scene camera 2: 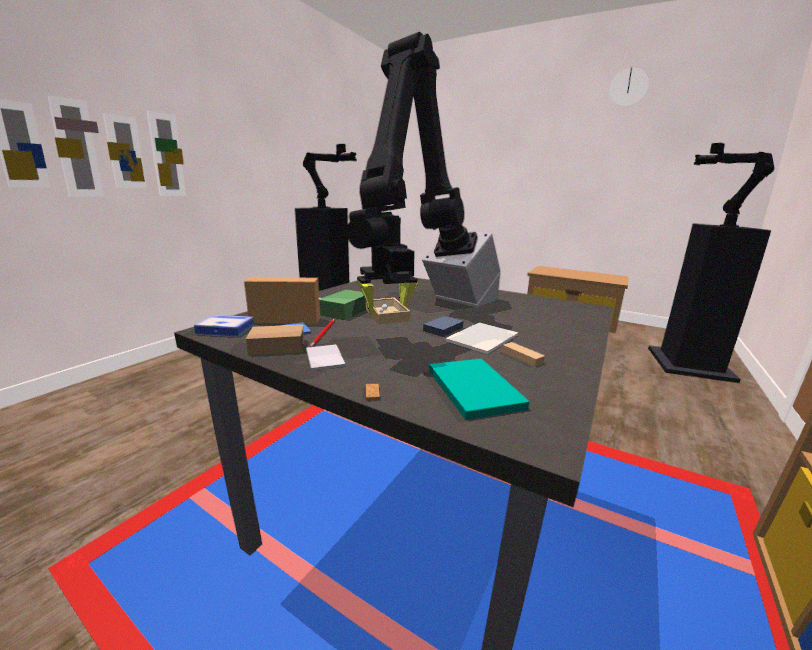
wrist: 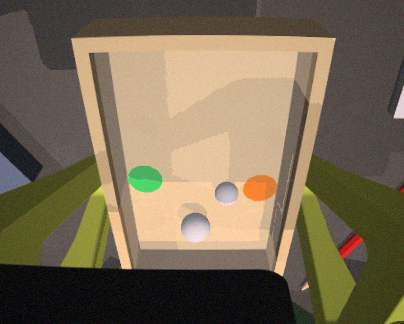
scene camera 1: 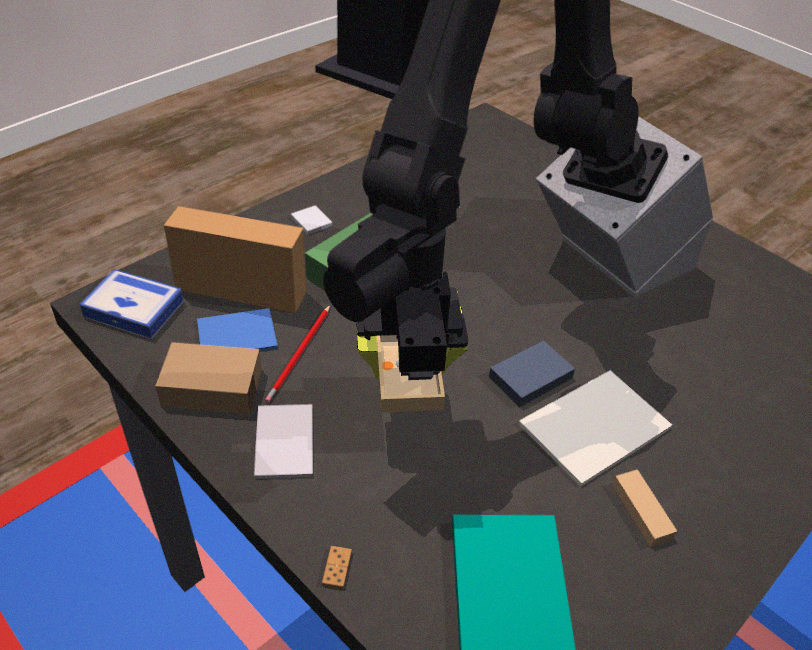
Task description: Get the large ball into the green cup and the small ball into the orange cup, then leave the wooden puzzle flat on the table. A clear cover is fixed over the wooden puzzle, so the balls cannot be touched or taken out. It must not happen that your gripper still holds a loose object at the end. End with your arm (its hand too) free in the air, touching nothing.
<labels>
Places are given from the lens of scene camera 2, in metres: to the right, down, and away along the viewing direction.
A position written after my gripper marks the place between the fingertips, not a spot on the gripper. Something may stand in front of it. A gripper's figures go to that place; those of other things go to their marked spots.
my gripper (scene camera 2: 387, 313): -0.04, -0.03, 0.79
wooden puzzle (scene camera 2: 388, 310): -0.04, -0.03, 0.76
</labels>
